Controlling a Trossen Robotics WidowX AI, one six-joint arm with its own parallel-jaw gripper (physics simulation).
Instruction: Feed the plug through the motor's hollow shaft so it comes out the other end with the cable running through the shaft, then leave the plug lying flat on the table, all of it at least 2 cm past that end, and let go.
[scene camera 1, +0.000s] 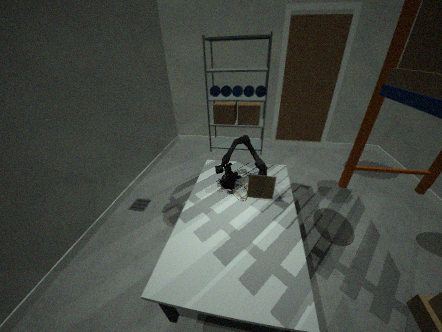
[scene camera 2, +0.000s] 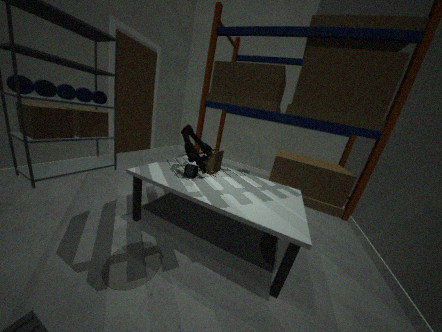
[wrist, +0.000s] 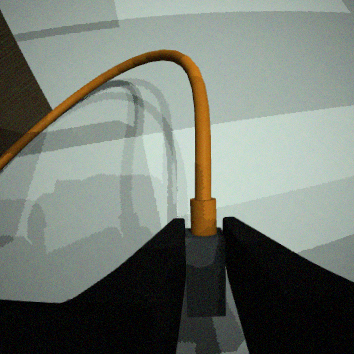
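Where they show: gripper, fingertip midpoint: (scene camera 1: 233, 189) (scene camera 2: 205, 171) (wrist: 203, 228); arm's base, link origin: (scene camera 1: 262, 177) (scene camera 2: 211, 156).
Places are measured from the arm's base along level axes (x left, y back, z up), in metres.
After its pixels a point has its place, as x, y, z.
My gripper (wrist: 203, 228) {0.103, -0.227, -0.083} (scene camera 1: 230, 187) {0.103, -0.227, -0.083} is shut on the dark rectangular plug (wrist: 205, 275) {0.091, -0.239, -0.082}, seen between the black fingers in the wrist view. The orange cable (wrist: 202, 125) {0.127, -0.201, -0.070} (scene camera 1: 242, 196) {0.162, -0.136, -0.100} leaves the plug's collar, arches over and runs down to the left, with its shadows on the table below. A dark, rounded body, which looks like the motor (scene camera 1: 219, 169) (scene camera 2: 190, 171) {0.021, -0.344, -0.081}, stands beside the gripper at the table's left side in scene camera 1. Its hollow shaft is too small and dark to make out. The motor does not show in the wrist view.
A brown upright panel (scene camera 1: 261, 186) {0.092, -0.001, -0.018} (scene camera 2: 215, 162) {0.098, -0.071, -0.021} (wrist: 17, 72) {0.095, -0.105, -0.095} stands on the white table (scene camera 1: 200, 280) {0.818, -0.244, -0.141} (scene camera 2: 290, 215) {0.850, -0.277, -0.141} near the arm, on the other side of the gripper from the motor. A grey shelf rack (scene camera 1: 205, 90) stands behind the table.
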